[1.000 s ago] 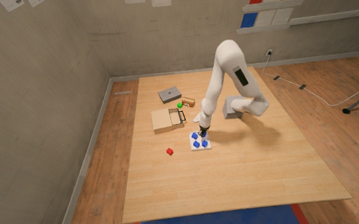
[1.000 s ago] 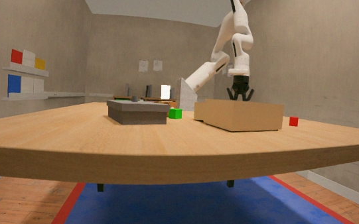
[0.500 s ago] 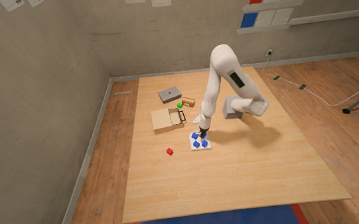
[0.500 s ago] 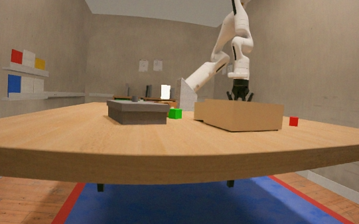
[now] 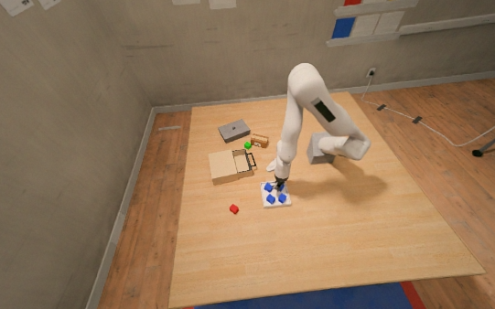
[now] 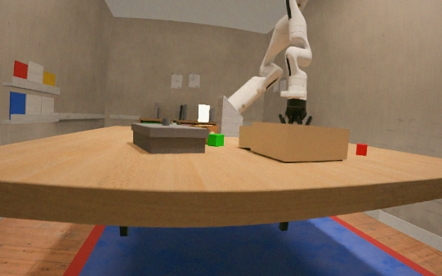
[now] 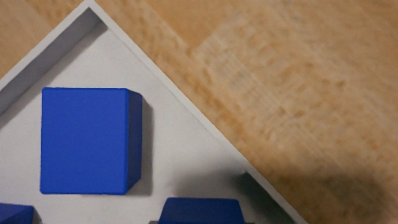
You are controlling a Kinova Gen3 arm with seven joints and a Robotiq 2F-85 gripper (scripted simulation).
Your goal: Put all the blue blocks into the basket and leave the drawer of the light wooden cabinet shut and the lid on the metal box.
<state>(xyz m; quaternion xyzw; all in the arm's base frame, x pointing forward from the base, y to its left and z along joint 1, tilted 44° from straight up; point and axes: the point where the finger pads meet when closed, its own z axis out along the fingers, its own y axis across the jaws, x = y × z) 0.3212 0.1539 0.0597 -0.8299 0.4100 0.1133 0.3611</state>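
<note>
Right now my hand is 40 mm short of the white basket, 30 mm to the right of it and 20 mm above it. Round my hand: red block 270 mm ahead, 70 mm to the left, 10 mm below; then light wooden cabinet 240 mm ahead, 200 mm to the right; then drawer 190 mm ahead, 200 mm to the right.
</note>
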